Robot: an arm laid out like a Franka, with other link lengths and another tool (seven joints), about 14 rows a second.
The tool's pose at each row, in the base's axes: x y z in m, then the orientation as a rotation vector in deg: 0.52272, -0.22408, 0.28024, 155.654, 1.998, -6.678; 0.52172, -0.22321, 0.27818, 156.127, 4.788, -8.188; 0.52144, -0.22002, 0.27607, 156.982, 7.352, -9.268; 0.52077, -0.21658, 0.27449, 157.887, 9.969, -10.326; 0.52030, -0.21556, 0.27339, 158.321, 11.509, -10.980; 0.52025, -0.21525, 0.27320, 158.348, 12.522, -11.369; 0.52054, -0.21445, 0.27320, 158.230, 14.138, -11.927; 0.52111, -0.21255, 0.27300, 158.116, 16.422, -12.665; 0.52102, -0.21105, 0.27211, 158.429, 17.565, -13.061; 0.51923, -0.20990, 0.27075, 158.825, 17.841, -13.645; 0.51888, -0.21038, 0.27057, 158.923, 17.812, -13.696
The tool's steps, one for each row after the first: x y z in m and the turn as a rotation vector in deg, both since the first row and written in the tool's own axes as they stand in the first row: -0.00081, -0.00168, 0.00159, 0.514, -0.618, -2.199; -0.00088, -0.00546, 0.00222, 1.436, -0.948, -4.169; -0.00139, -0.00927, 0.00230, 2.448, -1.249, -6.156; -0.00175, -0.01067, 0.00291, 2.968, -1.451, -7.321; -0.00179, -0.01103, 0.00296, 3.057, -1.567, -8.082; -0.00149, -0.01175, 0.00261, 3.048, -1.716, -9.286; -0.00089, -0.01354, 0.00197, 3.110, -1.888, -10.980; -0.00089, -0.01527, 0.00217, 3.523, -1.975, -11.822; -0.00255, -0.01695, 0.00307, 3.983, -2.315, -12.088; -0.00289, -0.01660, 0.00346, 4.082, -2.349, -12.073
